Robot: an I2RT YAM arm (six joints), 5 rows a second.
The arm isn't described. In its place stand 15 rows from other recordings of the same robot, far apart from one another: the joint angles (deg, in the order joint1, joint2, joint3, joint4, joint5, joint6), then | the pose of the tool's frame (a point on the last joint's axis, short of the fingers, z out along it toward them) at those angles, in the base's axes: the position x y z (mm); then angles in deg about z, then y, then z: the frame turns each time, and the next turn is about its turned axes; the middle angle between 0 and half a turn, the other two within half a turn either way.
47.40, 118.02, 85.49, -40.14, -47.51, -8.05 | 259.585 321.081 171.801 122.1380 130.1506 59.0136
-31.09, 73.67, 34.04, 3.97, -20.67, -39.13 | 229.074 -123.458 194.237 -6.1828 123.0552 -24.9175
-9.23, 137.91, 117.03, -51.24, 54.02, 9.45 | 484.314 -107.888 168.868 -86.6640 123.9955 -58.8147
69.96, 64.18, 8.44, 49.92, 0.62, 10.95 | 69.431 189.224 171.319 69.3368 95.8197 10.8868
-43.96, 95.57, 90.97, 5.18, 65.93, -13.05 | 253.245 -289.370 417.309 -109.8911 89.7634 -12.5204
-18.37, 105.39, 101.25, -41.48, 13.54, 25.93 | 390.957 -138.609 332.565 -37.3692 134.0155 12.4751
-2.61, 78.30, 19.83, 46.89, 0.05, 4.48 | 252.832 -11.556 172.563 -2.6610 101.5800 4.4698
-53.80, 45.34, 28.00, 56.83, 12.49, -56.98 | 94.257 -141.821 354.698 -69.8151 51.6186 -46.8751
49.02, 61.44, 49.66, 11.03, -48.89, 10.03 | 139.288 201.247 352.821 97.9124 90.4931 10.5951
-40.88, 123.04, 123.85, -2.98, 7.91, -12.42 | 387.875 -342.231 394.130 -48.7956 92.1493 -12.7188
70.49, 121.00, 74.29, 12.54, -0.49, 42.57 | 152.777 432.103 141.046 71.0822 124.1686 42.9026
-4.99, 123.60, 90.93, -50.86, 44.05, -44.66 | 412.215 -60.838 152.697 -88.3460 135.5740 -125.3963
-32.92, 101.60, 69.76, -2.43, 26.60, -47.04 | 327.385 -230.946 234.239 -64.1343 120.2313 -64.0068
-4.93, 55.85, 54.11, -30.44, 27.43, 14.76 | 205.705 -34.204 328.274 -36.4474 118.2100 -1.4054
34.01, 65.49, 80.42, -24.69, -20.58, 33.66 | 189.892 143.229 456.613 54.8664 99.1316 37.1201
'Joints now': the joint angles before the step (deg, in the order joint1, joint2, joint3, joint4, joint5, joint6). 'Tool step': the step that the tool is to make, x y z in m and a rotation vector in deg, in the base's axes. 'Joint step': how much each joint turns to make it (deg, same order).
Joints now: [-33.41, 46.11, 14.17, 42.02, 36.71, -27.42]
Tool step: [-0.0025, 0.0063, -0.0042, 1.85, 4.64, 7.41]
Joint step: [0.00, -4.65, 0.00, -9.54, -7.48, -0.02]
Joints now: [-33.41, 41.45, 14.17, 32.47, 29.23, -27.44]
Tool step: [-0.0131, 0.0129, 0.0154, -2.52, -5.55, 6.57]
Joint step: [0.00, -8.89, -0.04, -3.72, -6.38, 2.04]
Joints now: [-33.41, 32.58, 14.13, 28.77, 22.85, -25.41]
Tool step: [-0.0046, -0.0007, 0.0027, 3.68, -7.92, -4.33]
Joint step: [0.03, -0.67, -0.01, 0.82, 5.71, 7.16]
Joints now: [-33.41, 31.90, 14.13, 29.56, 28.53, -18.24]
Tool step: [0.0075, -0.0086, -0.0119, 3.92, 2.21, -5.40]
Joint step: [-0.02, 5.42, 0.00, 0.72, 5.64, 1.34]
